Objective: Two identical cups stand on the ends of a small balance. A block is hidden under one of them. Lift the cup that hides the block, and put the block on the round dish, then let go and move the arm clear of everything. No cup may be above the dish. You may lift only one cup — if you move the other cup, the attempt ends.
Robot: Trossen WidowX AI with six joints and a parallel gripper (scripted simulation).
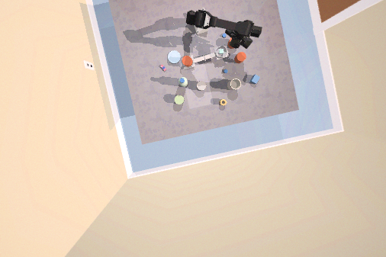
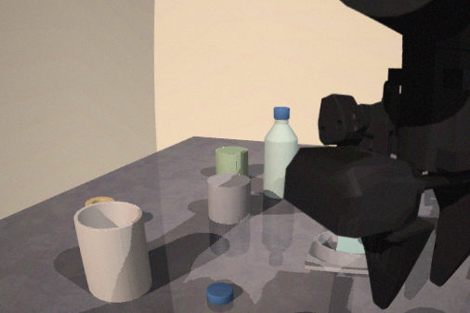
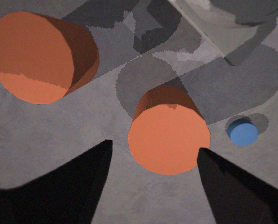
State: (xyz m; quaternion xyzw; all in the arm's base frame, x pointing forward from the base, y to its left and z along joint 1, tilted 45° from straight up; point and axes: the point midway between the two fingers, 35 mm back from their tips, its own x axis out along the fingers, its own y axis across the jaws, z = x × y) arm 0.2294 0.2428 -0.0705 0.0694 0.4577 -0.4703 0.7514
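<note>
Right now the pale teal block is 4 cm ahead of my gripper tip, 11 cm to the right of it and 2 cm below it. Also, from my gripper tip: beige cup (30 cm ahead, 6 cm to the right, 6 cm below); then balance beam (5 cm ahead, 24 cm to the right, 7 cm below); then blue cube (29 cm ahead, 11 cm to the left, 9 cm below).
</note>
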